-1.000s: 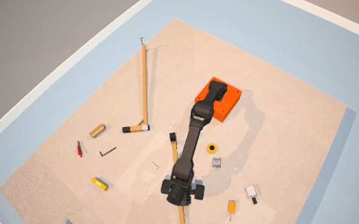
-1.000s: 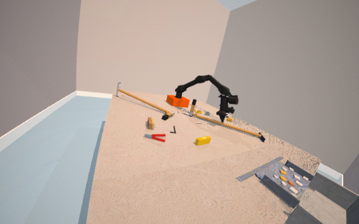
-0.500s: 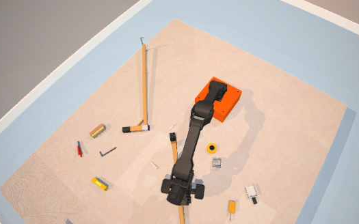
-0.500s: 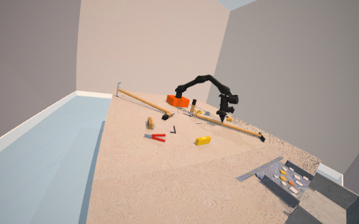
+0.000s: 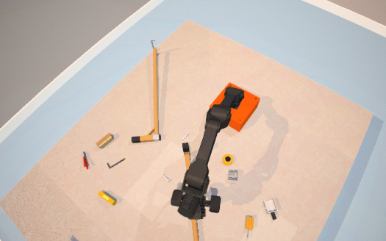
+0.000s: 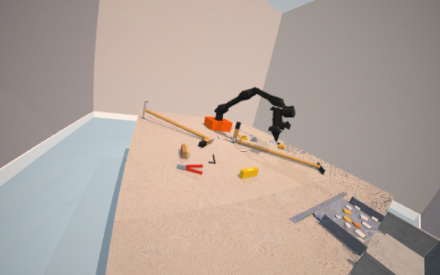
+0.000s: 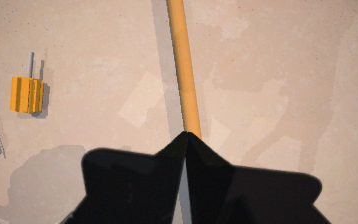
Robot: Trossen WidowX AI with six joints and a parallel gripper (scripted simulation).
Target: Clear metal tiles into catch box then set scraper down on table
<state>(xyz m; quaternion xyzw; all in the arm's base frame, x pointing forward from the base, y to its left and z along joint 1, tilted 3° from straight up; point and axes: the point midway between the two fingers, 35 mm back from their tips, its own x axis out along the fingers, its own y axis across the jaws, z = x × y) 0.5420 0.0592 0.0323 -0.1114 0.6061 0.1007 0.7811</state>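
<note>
Now: the long scraper 30 mm below my gripper tip and 20 mm ahead of it. From my gripper tip the other things lie so: orange screwdriver 230 mm to the left, 70 mm below, 50 mm behind; metal box 220 mm behind, 80 mm to the left, 80 mm below; yellow tape roll 290 mm behind, 80 mm below, 30 mm to the left.
</note>
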